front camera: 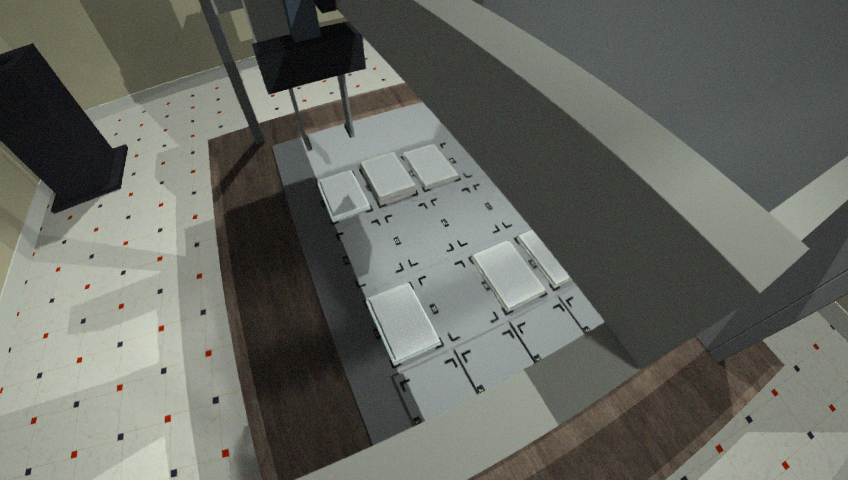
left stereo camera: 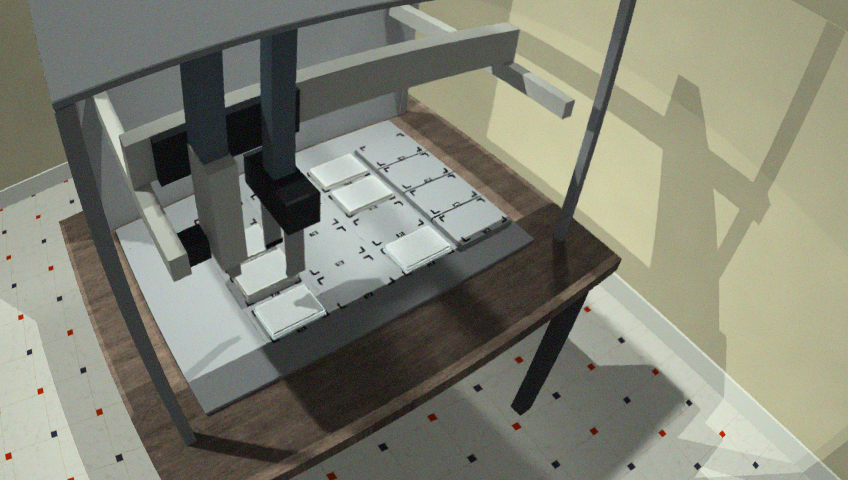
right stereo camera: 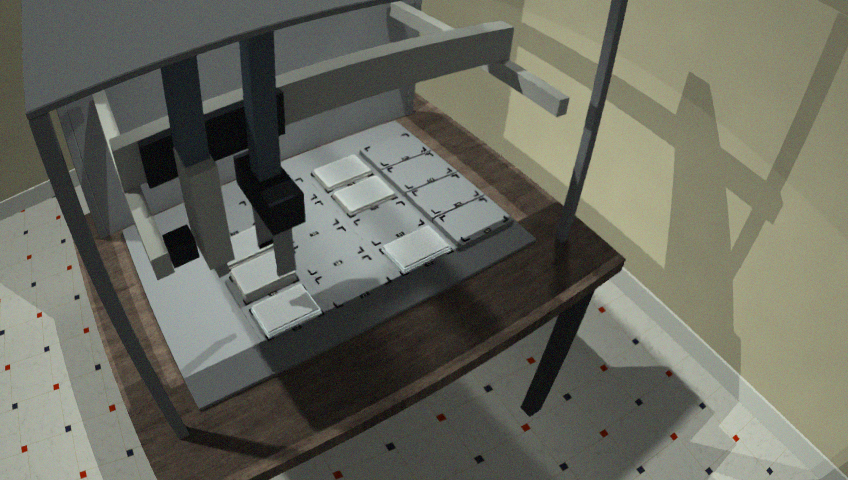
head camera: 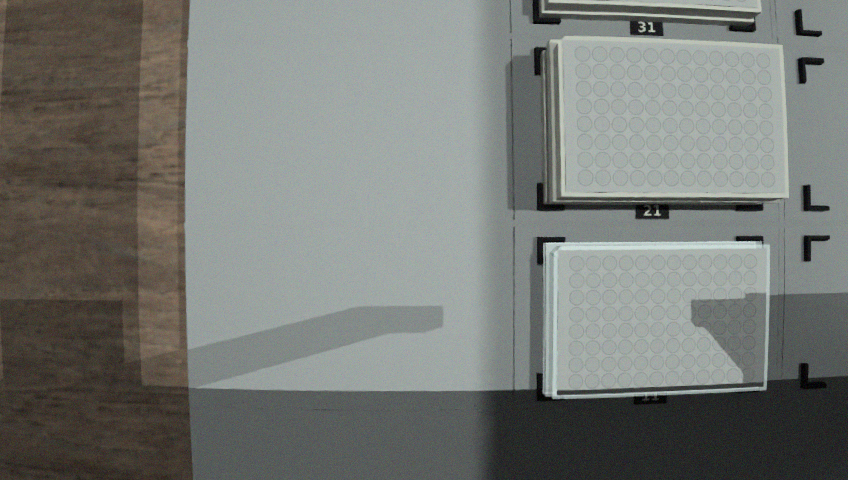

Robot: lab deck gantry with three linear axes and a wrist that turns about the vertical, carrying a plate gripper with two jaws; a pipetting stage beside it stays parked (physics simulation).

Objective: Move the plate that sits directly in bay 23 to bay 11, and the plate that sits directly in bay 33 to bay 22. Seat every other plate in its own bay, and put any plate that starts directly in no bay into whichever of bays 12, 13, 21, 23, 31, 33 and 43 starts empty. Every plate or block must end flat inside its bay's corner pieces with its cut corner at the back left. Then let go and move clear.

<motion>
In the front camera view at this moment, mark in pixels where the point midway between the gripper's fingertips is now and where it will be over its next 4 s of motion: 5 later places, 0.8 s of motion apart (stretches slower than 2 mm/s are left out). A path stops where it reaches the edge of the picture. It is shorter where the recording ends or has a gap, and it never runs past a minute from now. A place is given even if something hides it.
The gripper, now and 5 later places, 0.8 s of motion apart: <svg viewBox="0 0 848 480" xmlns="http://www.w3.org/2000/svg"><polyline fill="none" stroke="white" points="329,138 422,167 526,221 522,235 516,249 512,262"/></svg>
</motion>
